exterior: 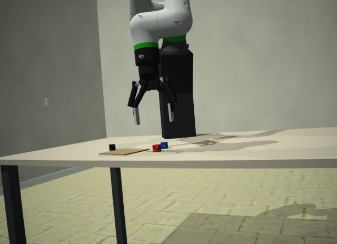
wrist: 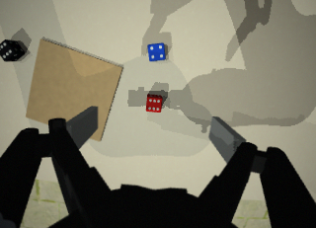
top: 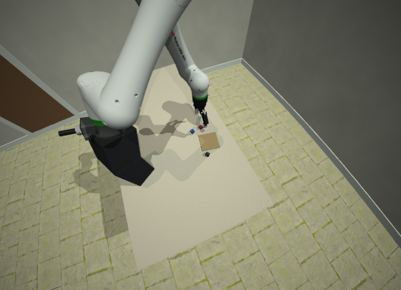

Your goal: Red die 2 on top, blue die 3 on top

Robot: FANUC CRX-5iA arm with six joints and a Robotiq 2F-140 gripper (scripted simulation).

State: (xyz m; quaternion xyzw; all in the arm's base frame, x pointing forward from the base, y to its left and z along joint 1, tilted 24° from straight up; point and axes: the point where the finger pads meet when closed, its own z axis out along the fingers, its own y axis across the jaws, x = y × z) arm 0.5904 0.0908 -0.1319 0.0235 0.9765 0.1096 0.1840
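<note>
The red die lies 110 mm below my hand. From my hand the other things lie so: blue die (80 mm behind, 110 mm below); black die (70 mm behind, 230 mm to the right, 110 mm below); brown mat (10 mm behind, 140 mm to the right, 120 mm below).
</note>
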